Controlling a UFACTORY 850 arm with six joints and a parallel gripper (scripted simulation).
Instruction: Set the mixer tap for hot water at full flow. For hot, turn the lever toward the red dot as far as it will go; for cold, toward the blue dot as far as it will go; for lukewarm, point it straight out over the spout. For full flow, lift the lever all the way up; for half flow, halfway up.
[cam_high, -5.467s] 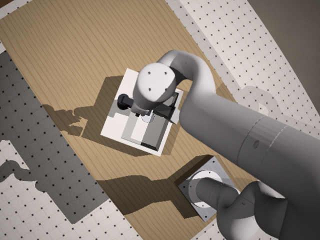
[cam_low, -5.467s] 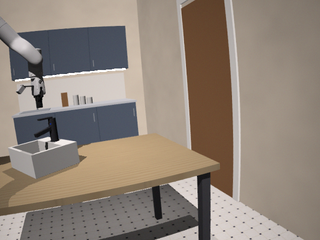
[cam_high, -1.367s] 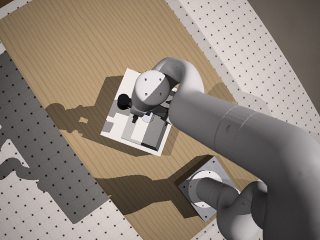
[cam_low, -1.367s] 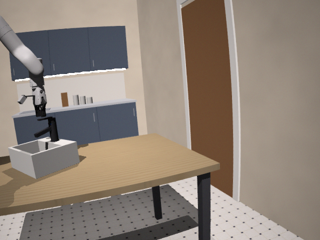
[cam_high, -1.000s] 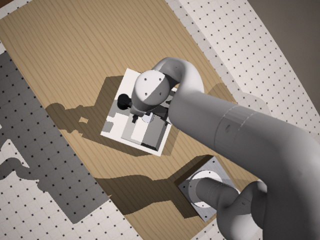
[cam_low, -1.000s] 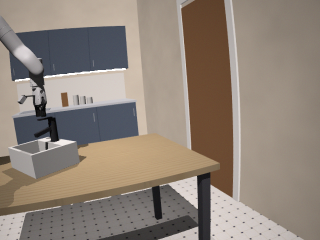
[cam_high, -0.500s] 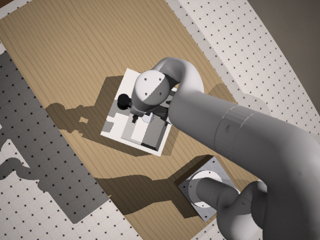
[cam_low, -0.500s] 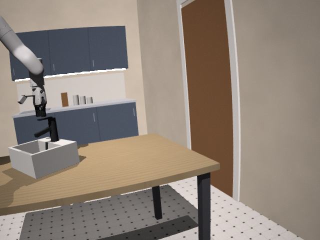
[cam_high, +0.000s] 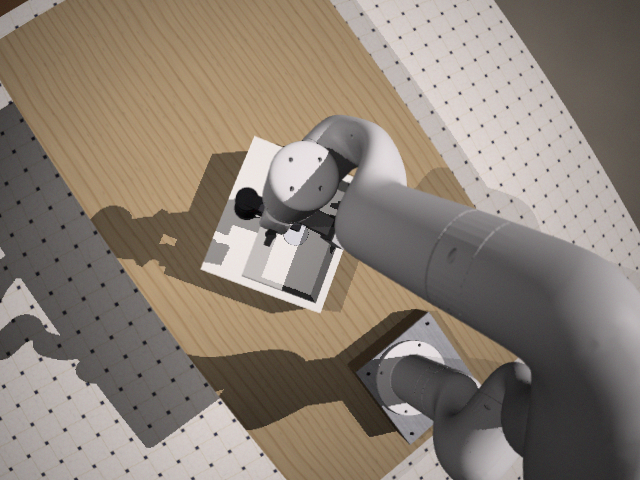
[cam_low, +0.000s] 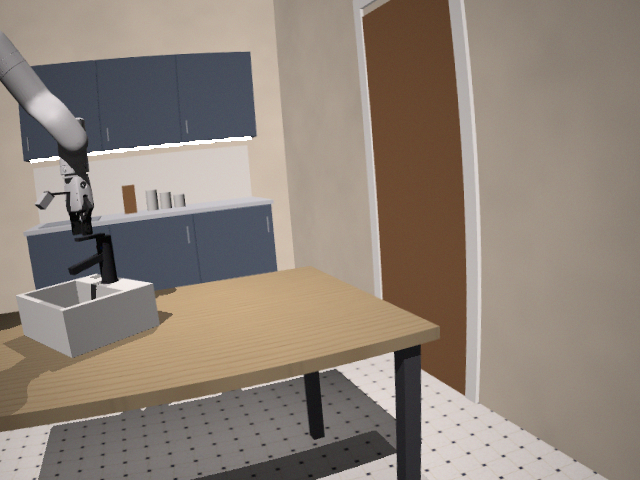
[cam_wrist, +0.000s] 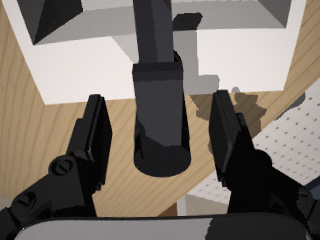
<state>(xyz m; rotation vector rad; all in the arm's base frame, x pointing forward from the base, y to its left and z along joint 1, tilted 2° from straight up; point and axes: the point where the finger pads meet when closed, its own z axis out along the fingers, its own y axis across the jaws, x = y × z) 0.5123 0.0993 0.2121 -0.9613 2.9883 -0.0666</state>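
Right now the black lever is 2 cm ahead of my hand, 1 cm to the left of it and 3 cm below it. Also, from my hand: white sink basin 4 cm behind, 3 cm to the right, 26 cm below.
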